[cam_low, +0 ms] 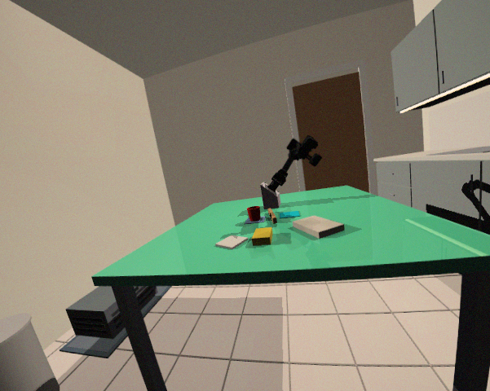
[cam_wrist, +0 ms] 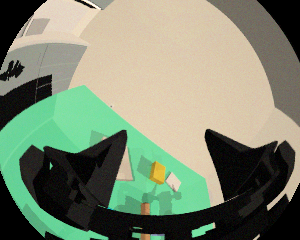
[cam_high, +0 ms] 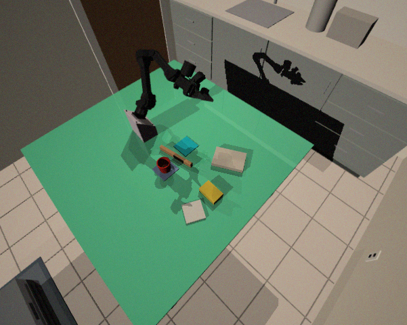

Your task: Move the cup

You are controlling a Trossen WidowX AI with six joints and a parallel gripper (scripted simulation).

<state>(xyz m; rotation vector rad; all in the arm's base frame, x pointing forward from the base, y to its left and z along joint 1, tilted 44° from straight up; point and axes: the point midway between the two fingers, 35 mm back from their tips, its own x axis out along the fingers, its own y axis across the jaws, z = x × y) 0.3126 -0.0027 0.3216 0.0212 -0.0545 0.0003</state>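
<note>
Right now my gripper tip is 40 mm past the red cup, 320 mm to the left of it and 290 mm above it. From my gripper tip the other things lie so: blue-grey pad 40 mm behind, 320 mm to the right, 330 mm below; then beige slab 180 mm ahead, 20 mm to the right, 310 mm below; then brown wooden bar 60 mm behind, 220 mm to the right, 320 mm below.
</note>
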